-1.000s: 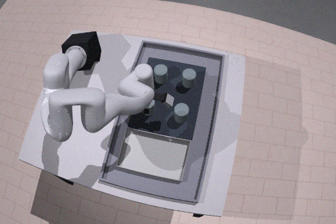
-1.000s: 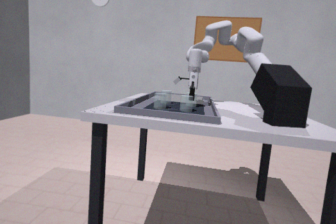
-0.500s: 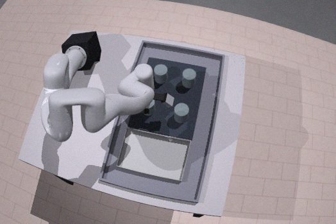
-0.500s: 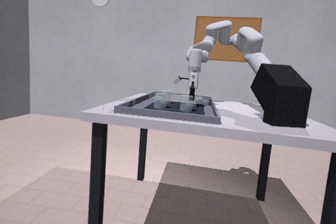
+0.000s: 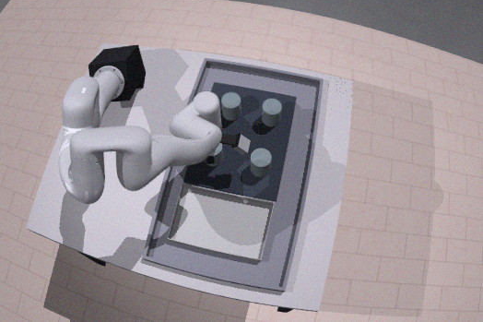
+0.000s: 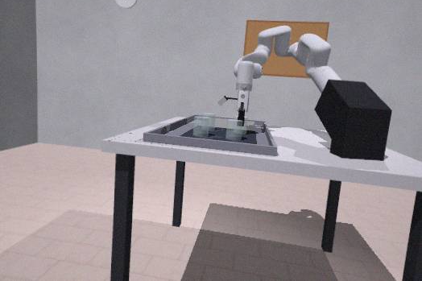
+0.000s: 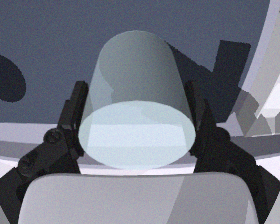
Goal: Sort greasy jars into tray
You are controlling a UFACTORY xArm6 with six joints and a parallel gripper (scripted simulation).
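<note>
Now: hand 24 cm to the left of the pale tray, 5 cm above it and 3 cm short of it. From my hand the other things lie so: dark drying mat: 10 cm ahead, 8 cm to the left, 5 cm below.
</note>
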